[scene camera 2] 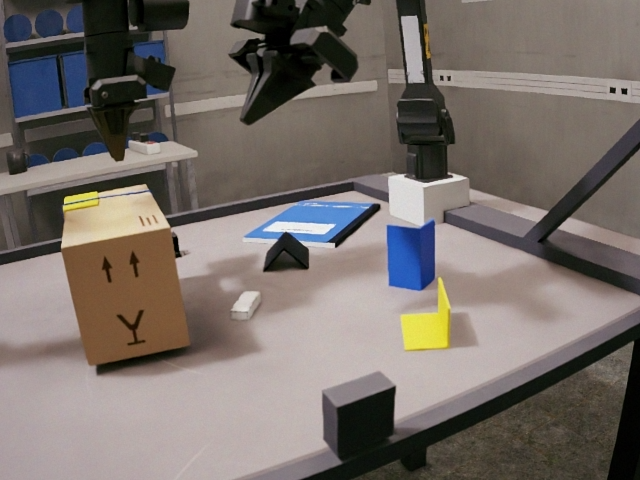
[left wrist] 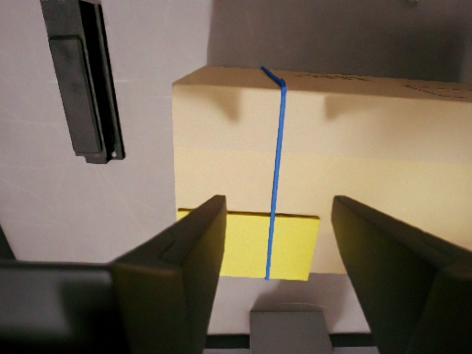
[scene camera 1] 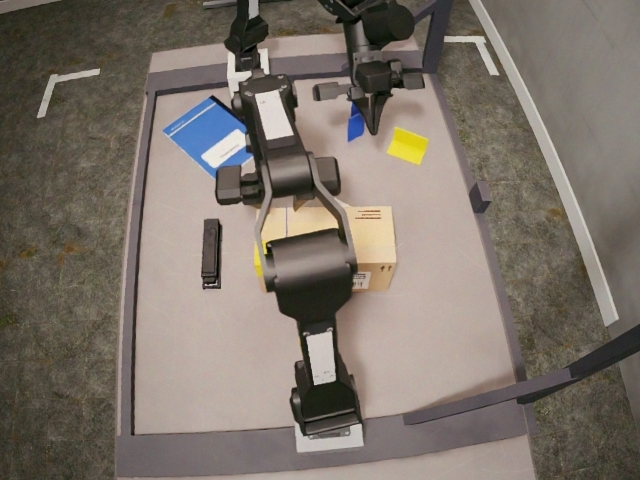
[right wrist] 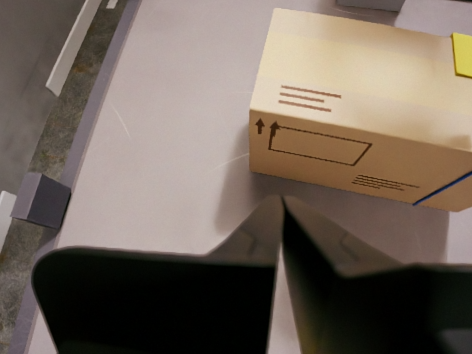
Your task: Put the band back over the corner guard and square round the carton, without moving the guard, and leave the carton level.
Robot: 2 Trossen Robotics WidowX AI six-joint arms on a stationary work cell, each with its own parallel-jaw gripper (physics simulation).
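The carton stands upright, with a thin dark strip under its near bottom edge in scene camera 2. The yellow corner guard sits on a top edge at one end. The blue band crosses the top and lies over the guard, leaning slightly, and runs slantwise down the side face. My left gripper is partly open and empty above the carton. My right gripper is shut, empty, and raised off the carton.
A black stapler lies beside the carton's guard end. A blue notebook, black corner piece, white block, blue corner piece and loose yellow corner piece are on the table.
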